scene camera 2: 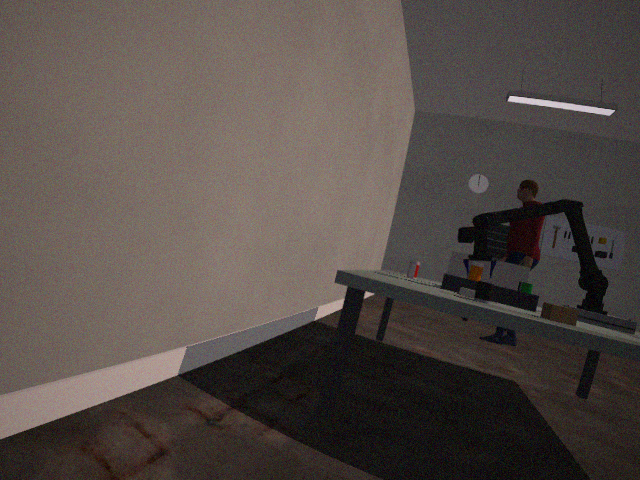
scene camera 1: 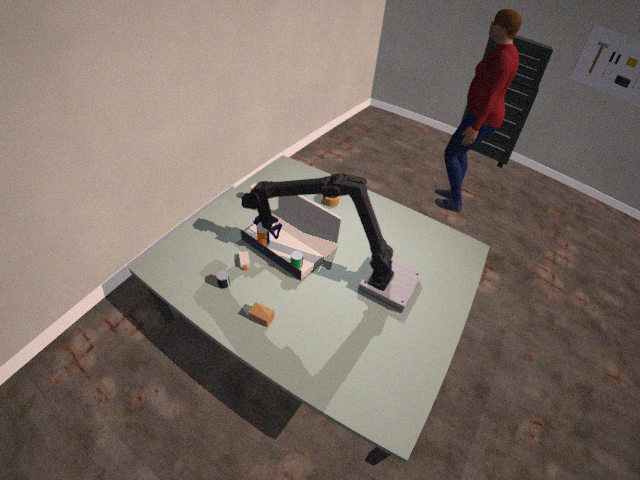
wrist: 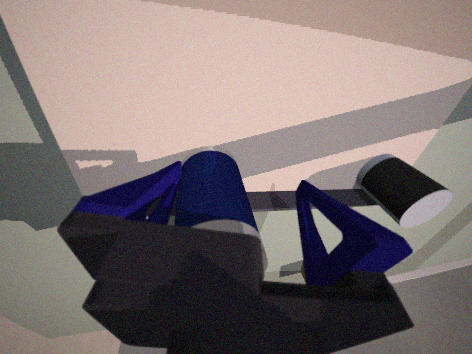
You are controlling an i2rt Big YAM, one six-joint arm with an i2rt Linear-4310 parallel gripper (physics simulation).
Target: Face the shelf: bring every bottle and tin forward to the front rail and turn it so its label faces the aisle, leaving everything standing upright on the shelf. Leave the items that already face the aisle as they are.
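Frame: origin at the arm's base, x ahead, y down, z left, level; millimetres.
Where they show: gripper, fingertip midpoint: (scene camera 2: 479,277) (scene camera 1: 270,234) (wrist: 241,177); arm's base, link origin: (scene camera 2: 591,311) (scene camera 1: 380,278).
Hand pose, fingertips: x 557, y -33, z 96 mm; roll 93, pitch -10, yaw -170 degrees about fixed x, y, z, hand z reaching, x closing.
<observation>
Things, the pixels of their top centre, and the offset from my fingertips. Level surfaces: height alone.
- dark front rail, top centre: (wrist: 274,209) (scene camera 2: 490,284) (scene camera 1: 269,249) dx -42, dy +20, dz +65 mm
- bottle, top centre: (wrist: 220,273) (scene camera 1: 262,226) (scene camera 2: 477,262) dx +24, dy -60, dz +25 mm
- table, surface height: dy +86 mm
- dark tin, top centre: (scene camera 1: 222,275) dx +26, dy +17, dz +317 mm
- small white box, top centre: (scene camera 2: 473,290) (scene camera 1: 244,259) dx +35, dy +59, dz +160 mm
- tan block, top centre: (scene camera 2: 561,306) (scene camera 1: 261,311) dx -221, dy +37, dz +352 mm
- orange round object, top centre: (scene camera 1: 331,194) dx -53, dy +37, dz -498 mm
The shelf (scene camera 1: 310,215) (wrist: 200,75) has a dark front rail (scene camera 1: 273,257) (scene camera 2: 509,297) (wrist: 320,199). A bottle (scene camera 1: 262,237) (scene camera 2: 475,272) (wrist: 212,192) stands upright near the rail's far end, orange towards the aisle, dark blue behind, with a grey top. A tin (scene camera 1: 296,259) (scene camera 2: 525,287) (wrist: 392,187) with a pale lid stands upright by the rail's near end, green towards the aisle and black behind. My gripper (scene camera 1: 266,231) (scene camera 2: 479,274) (wrist: 241,177) is open around the bottle, one finger on each side. In the wrist view the bottle is nearer the left finger.
On the table (scene camera 1: 361,351) in front of the shelf are a dark tin (scene camera 1: 222,280), a small white box (scene camera 1: 244,259) and a tan block (scene camera 1: 261,314) (scene camera 2: 559,313). An orange round object (scene camera 1: 330,200) is behind the shelf. A person (scene camera 1: 493,87) (scene camera 2: 526,232) stands beyond the table.
</observation>
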